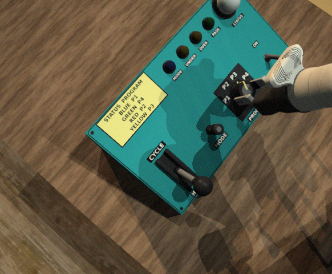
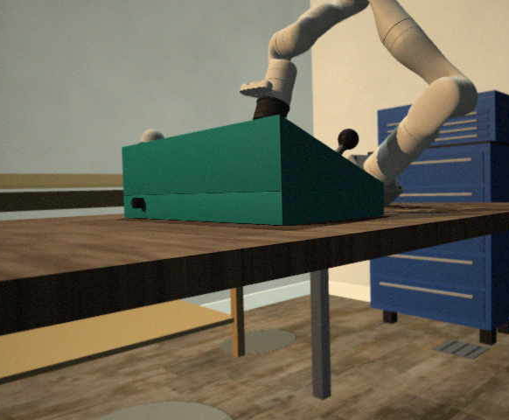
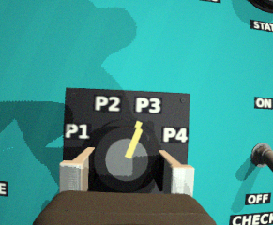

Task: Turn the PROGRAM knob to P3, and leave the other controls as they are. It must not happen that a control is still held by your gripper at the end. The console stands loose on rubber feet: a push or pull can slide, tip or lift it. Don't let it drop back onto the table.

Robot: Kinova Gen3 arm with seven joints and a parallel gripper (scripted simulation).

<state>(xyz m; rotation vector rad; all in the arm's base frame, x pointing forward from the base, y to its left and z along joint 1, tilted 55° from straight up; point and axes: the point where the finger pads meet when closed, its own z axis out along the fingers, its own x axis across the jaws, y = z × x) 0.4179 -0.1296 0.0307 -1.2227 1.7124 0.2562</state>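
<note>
Right now my hand is 4 cm short of the teal console, 6 cm to the right of it and 2 cm above it. Round my hand: cycle lever 2 cm behind, 24 cm to the left, 1 cm above; then mode button 1 cm ahead, 12 cm to the left; then check toggle 12 cm to the right, 1 cm below.
</note>
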